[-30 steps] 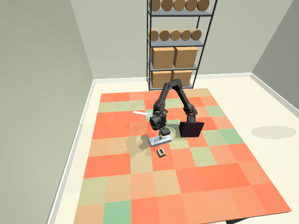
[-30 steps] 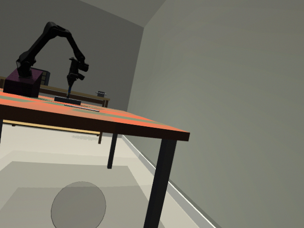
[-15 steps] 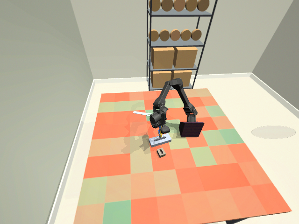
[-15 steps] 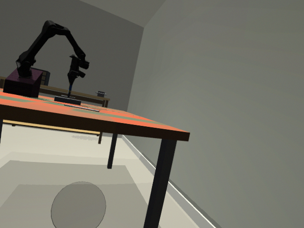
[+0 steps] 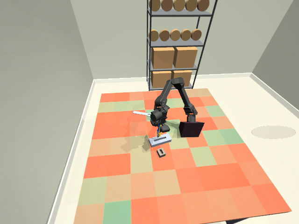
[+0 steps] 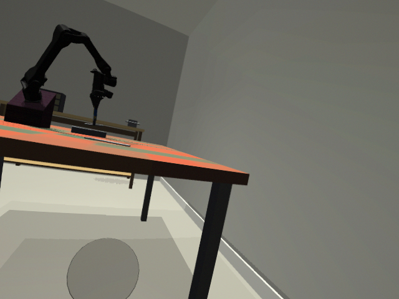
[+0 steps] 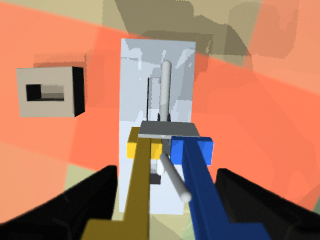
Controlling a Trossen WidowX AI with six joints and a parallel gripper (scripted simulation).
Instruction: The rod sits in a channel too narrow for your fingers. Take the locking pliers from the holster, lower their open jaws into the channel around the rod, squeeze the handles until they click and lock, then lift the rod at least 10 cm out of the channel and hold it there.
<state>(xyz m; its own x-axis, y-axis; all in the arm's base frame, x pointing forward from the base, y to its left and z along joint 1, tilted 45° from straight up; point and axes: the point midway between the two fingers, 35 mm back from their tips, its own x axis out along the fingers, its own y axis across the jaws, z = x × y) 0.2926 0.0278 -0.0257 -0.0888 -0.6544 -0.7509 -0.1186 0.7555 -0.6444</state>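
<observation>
My gripper tip is 1 cm short of the grey rod and 9 cm above it. Round my gripper tip: yellow handle: 1 cm to the left; then tan holster: 1 cm ahead, 12 cm to the left, 14 cm below; then grey channel block: 1 cm behind, 1 cm to the left, 14 cm below.
</observation>
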